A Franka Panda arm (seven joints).
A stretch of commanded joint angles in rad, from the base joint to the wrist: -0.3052, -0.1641, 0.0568, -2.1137, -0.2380, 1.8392, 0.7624; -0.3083, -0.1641, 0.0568, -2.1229, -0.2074, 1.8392, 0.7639; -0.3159, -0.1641, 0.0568, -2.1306, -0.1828, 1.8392, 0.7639; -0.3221, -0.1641, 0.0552, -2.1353, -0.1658, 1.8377, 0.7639; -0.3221, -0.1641, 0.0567, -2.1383, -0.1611, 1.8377, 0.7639; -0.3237, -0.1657, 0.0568, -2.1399, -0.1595, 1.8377, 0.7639; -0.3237, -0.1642, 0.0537, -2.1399, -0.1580, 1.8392, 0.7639; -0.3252, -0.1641, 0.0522, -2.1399, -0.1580, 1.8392, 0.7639; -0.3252, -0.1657, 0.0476, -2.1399, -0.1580, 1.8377, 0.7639; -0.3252, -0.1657, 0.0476, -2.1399, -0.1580, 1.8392, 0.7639; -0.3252, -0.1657, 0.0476, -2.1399, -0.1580, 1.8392, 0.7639; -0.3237, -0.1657, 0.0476, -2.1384, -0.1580, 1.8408, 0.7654; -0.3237, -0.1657, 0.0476, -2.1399, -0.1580, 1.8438, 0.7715; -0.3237, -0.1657, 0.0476, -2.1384, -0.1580, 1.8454, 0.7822
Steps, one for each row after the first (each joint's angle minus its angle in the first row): -0.0031, 0.0000, 0.0000, -0.0092, 0.0306, 0.0000, 0.0015; -0.0107, 0.0000, 0.0000, -0.0169, 0.0552, 0.0000, 0.0015; -0.0169, 0.0000, -0.0016, -0.0216, 0.0722, -0.0015, 0.0015; -0.0169, 0.0000, -0.0001, -0.0246, 0.0769, -0.0015, 0.0015; -0.0185, -0.0016, 0.0000, -0.0262, 0.0785, -0.0015, 0.0015; -0.0185, -0.0001, -0.0031, -0.0262, 0.0800, 0.0000, 0.0015; -0.0200, 0.0000, -0.0046, -0.0262, 0.0800, 0.0000, 0.0015; -0.0200, -0.0016, -0.0092, -0.0262, 0.0800, -0.0015, 0.0015; -0.0200, -0.0016, -0.0092, -0.0262, 0.0800, 0.0000, 0.0015; -0.0200, -0.0016, -0.0092, -0.0262, 0.0800, 0.0000, 0.0015; -0.0185, -0.0016, -0.0092, -0.0247, 0.0800, 0.0016, 0.0030; -0.0185, -0.0016, -0.0092, -0.0262, 0.0800, 0.0046, 0.0091; -0.0185, -0.0016, -0.0092, -0.0247, 0.0800, 0.0062, 0.0198
